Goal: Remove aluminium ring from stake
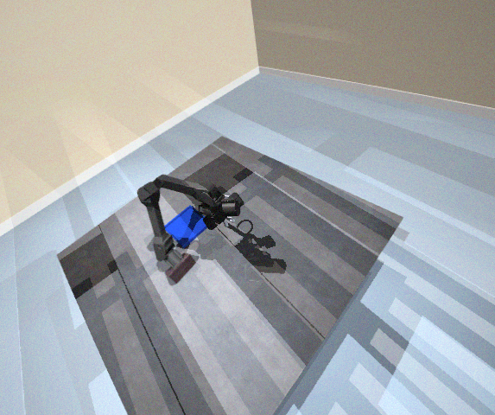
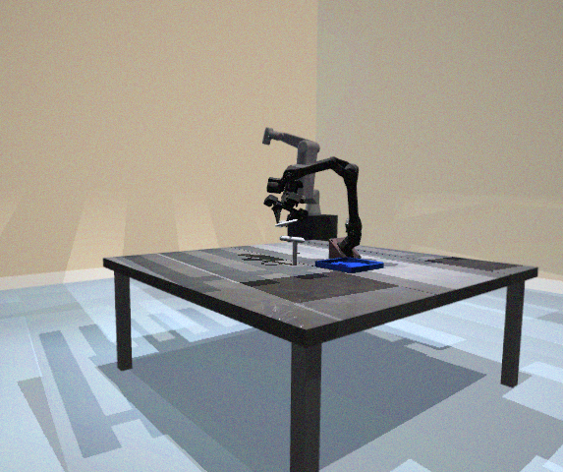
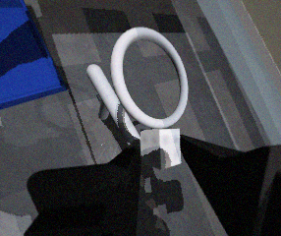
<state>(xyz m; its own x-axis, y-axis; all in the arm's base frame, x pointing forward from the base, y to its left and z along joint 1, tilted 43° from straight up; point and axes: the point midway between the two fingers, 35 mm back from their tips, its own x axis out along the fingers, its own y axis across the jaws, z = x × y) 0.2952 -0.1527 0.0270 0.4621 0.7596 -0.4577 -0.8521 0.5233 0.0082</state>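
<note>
The aluminium ring is 4 cm to the left of my gripper tip, 2 cm ahead of it and 1 cm above it. Also, from my gripper tip: blue tray: 25 cm to the left, 15 cm below, 14 cm behind.
</note>
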